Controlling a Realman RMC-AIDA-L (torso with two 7-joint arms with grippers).
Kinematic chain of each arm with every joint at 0, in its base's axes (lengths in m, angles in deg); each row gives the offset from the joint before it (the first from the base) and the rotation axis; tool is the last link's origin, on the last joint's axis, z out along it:
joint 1: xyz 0 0 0.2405 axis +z
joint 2: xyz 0 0 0 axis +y
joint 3: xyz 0 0 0.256 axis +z
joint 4: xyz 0 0 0 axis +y
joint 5: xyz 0 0 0.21 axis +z
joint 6: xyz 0 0 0 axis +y
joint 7: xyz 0 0 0.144 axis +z
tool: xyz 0 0 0
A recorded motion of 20 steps. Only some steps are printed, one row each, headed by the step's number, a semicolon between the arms.
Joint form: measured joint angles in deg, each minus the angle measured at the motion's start. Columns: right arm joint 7, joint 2, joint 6, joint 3, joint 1, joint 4, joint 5; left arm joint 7, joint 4, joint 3, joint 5, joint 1, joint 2, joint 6.
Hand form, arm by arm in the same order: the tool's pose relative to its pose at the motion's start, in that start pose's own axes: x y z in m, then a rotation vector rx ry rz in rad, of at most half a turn. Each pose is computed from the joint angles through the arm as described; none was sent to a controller.
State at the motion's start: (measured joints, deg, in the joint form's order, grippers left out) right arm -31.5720 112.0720 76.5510 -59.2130 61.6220 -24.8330 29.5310; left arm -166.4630 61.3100 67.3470 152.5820 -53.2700 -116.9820 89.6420
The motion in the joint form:
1: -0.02 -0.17 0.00 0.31 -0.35 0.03 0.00; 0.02 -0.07 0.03 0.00 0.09 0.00 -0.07
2: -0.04 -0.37 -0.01 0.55 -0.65 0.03 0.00; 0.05 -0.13 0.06 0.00 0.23 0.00 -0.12
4: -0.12 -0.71 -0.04 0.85 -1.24 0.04 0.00; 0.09 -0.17 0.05 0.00 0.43 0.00 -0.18
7: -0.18 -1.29 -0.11 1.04 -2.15 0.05 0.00; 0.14 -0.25 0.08 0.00 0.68 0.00 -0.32
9: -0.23 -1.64 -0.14 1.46 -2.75 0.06 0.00; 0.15 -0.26 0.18 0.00 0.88 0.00 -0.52
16: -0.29 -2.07 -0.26 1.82 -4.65 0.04 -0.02; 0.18 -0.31 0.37 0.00 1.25 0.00 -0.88
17: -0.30 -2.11 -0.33 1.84 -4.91 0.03 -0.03; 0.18 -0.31 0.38 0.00 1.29 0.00 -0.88
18: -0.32 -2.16 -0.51 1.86 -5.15 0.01 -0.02; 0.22 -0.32 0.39 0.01 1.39 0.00 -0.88
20: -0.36 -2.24 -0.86 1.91 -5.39 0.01 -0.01; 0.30 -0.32 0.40 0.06 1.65 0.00 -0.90
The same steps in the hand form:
1: 0.0018 -0.0026 -0.0002 -0.0017 -0.0019 0.0095; -0.0005 -0.0005 0.0005 0.0002 -0.0009 -0.0012
2: 0.0033 -0.0051 -0.0008 -0.0019 -0.0042 0.0175; -0.0014 -0.0011 0.0011 0.0003 -0.0024 -0.0029
4: 0.0064 -0.0098 -0.0016 -0.0013 -0.0065 0.0304; -0.0025 -0.0021 0.0017 0.0003 -0.0035 -0.0057
7: 0.0115 -0.0174 -0.0028 0.0037 -0.0080 0.0491; -0.0038 -0.0033 0.0027 0.0006 -0.0047 -0.0089
9: 0.0147 -0.0222 -0.0037 0.0035 -0.0115 0.0639; -0.0045 -0.0041 0.0034 0.0020 -0.0040 -0.0105
16: 0.0266 -0.0326 -0.0016 0.0036 -0.0077 0.0988; -0.0060 -0.0057 0.0047 0.0044 -0.0035 -0.0134
17: 0.0282 -0.0340 -0.0012 0.0044 -0.0075 0.1030; -0.0062 -0.0058 0.0048 0.0044 -0.0039 -0.0139
18: 0.0293 -0.0355 -0.0010 0.0062 -0.0094 0.1068; -0.0068 -0.0063 0.0051 0.0046 -0.0050 -0.0147
20: 0.0302 -0.0374 -0.0009 0.0098 -0.0141 0.1109; -0.0083 -0.0075 0.0058 0.0055 -0.0072 -0.0171

